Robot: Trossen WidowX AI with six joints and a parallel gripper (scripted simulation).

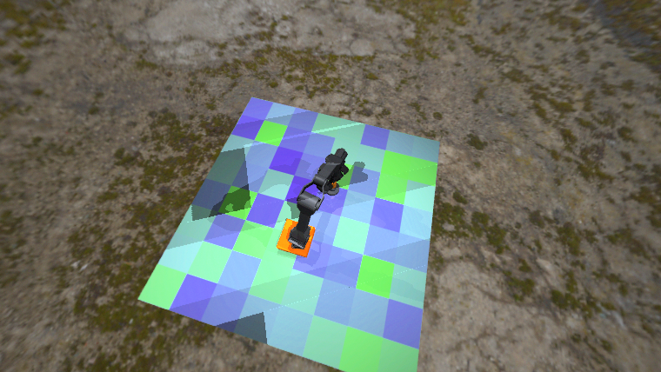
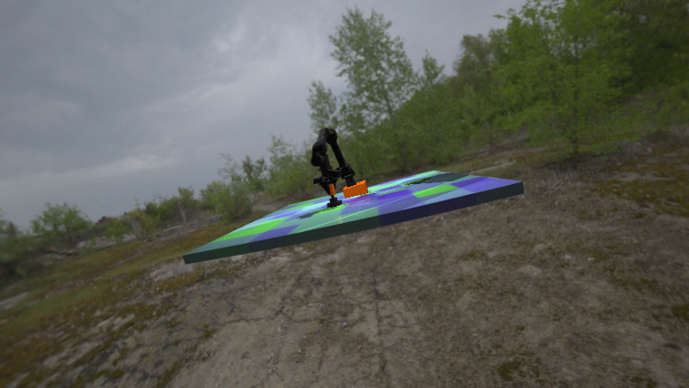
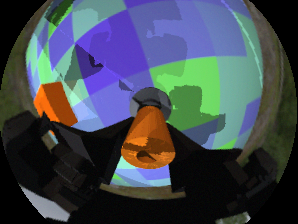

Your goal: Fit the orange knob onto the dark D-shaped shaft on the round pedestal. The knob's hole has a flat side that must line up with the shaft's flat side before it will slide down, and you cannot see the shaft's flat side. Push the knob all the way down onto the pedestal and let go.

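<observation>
My gripper tip is 20 mm below the orange knob. The rest, counted from my gripper tip: round pedestal 40 mm below.
</observation>
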